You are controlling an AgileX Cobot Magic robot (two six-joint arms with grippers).
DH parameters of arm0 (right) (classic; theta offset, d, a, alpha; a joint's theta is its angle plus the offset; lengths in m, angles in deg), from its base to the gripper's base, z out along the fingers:
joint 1: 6.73 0.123 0 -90
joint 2: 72.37 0 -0.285 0
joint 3: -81.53 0 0.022 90
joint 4: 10.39 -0.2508 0 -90
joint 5: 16.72 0 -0.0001 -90
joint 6: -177.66 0.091 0 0
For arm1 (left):
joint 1: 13.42 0.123 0 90
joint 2: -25.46 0 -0.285 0
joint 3: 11.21 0 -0.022 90
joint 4: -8.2 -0.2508 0 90
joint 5: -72.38 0 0.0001 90
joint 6: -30.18 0.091 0 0
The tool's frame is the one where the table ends.
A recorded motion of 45 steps. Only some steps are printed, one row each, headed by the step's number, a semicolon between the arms.
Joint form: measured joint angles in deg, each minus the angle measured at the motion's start. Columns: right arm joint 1, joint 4, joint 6, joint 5, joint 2, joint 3; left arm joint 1, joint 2, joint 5, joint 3, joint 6, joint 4.
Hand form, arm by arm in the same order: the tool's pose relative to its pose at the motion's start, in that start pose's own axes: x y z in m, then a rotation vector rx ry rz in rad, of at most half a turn. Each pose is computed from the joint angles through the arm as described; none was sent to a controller.
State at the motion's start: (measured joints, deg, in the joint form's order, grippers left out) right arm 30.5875 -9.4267 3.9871 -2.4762 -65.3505 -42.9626; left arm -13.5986 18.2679 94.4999 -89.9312 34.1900 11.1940
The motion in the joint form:
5: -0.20 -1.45 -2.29 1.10 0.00 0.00; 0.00 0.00 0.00 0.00 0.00 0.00
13: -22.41 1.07 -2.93 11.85 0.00 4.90; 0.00 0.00 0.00 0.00 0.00 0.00
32: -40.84 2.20 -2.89 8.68 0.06 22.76; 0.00 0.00 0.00 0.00 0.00 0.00
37: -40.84 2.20 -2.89 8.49 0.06 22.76; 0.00 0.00 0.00 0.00 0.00 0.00
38: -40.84 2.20 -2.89 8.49 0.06 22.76; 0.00 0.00 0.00 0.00 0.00 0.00
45: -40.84 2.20 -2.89 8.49 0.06 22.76; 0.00 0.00 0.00 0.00 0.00 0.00
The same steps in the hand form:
5: 0.0018 0.0004 0.0000 -0.0013 0.0194 -0.0163; 0.0000 0.0000 0.0000 0.0000 0.0000 0.0000
13: 0.0447 -0.0171 -0.0004 0.4194 0.2633 -0.1015; 0.0000 0.0000 0.0000 0.0000 0.0000 0.0000
32: 0.1388 -0.0483 -0.0131 0.7640 0.4878 -0.0543; 0.0000 0.0000 0.0000 0.0000 0.0000 0.0000
37: 0.1385 -0.0483 -0.0130 0.7637 0.4846 -0.0555; 0.0000 0.0000 0.0000 0.0000 0.0000 0.0000
38: 0.1385 -0.0483 -0.0130 0.7637 0.4846 -0.0555; 0.0000 0.0000 0.0000 0.0000 0.0000 0.0000
45: 0.1385 -0.0483 -0.0130 0.7637 0.4846 -0.0555; 0.0000 0.0000 0.0000 0.0000 0.0000 0.0000

